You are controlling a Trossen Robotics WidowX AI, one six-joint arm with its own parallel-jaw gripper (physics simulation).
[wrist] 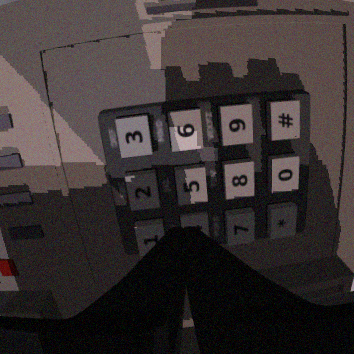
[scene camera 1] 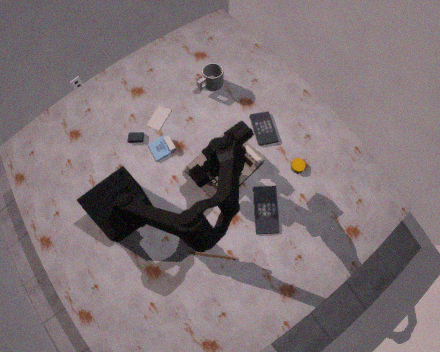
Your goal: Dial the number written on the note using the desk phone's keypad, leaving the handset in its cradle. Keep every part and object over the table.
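Seen in the pictures: gripper, fingertip midpoint: [wrist: 182, 238]; arm's base, origin of the base link: [scene camera 1: 124, 199].
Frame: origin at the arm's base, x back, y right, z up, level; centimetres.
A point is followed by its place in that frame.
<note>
The beige desk phone [scene camera 1: 252, 169] {x -39.7, y 13.6, z -10.7 cm} [wrist: 255, 45] {x -27.8, y 13.1, z -11.1 cm} lies under the arm; the wrist view shows its dark keypad sideways. My gripper [wrist: 182, 238] {x -30.1, y 6.6, z -10.7 cm} is shut and empty, its joined tips over the lower part of the 4 key [wrist: 196, 219] {x -29.6, y 7.4, z -10.6 cm}; contact cannot be told. The 1 key [wrist: 150, 236] {x -31.2, y 7.0, z -10.3 cm} is partly covered on the left, and the 7 key [wrist: 240, 227] {x -28.1, y 7.2, z -10.3 cm} is to the right. In the scene view the arm hides the fingertips and much of the phone; the handset cannot be made out clearly. A pale paper [scene camera 1: 159, 118] {x -25.8, y -24.2, z -13.2 cm} and a blue marked pad [scene camera 1: 160, 148] {x -19.3, y -12.8, z -12.4 cm} lie left of the phone; no number is readable.
A grey mug [scene camera 1: 213, 77] {x -53.5, y -26.8, z -12.5 cm} stands at the back. Dark keypad devices [scene camera 1: 264, 128] {x -54.0, y 3.8, z -12.2 cm} [scene camera 1: 266, 210] {x -34.9, y 27.3, z -12.5 cm} and a yellow disc [scene camera 1: 298, 165] {x -54.1, y 22.3, z -11.4 cm} lie right of the phone. A small black block [scene camera 1: 136, 137] {x -14.4, y -22.3, z -11.9 cm} is at the left, and a thin brown stick [scene camera 1: 215, 256] {x -12.2, y 29.1, z -12.7 cm} lies in front of the arm.
</note>
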